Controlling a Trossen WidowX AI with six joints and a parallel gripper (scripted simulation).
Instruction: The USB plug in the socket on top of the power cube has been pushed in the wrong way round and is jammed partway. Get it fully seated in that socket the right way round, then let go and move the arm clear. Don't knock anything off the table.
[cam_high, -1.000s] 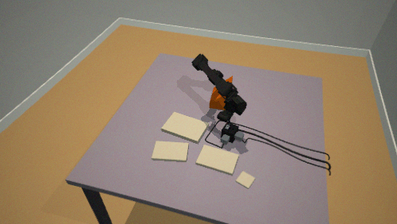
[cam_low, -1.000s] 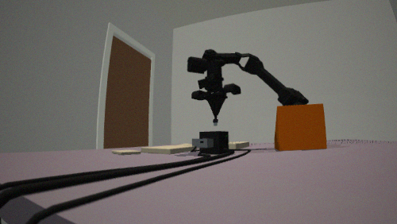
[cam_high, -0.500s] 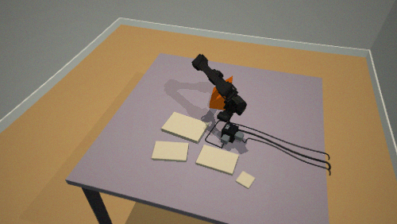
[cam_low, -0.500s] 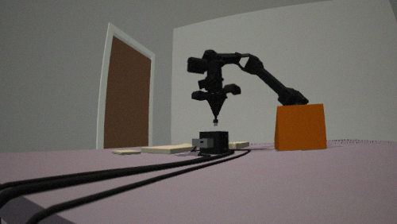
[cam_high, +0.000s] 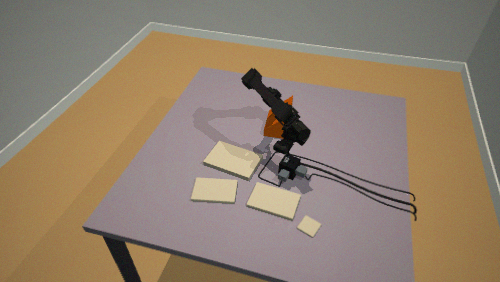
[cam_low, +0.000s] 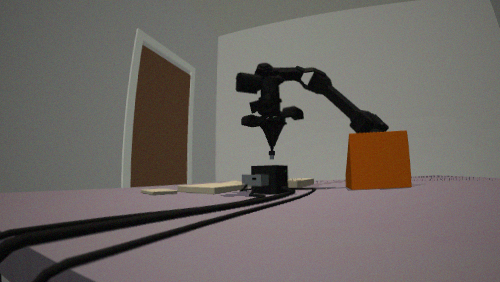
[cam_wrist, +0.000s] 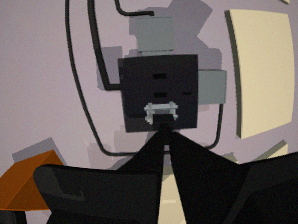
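My gripper tip is 20 mm above the USB plug. Round my gripper tip: cream tile (290 mm ahead, 140 mm to the left, 130 mm below).
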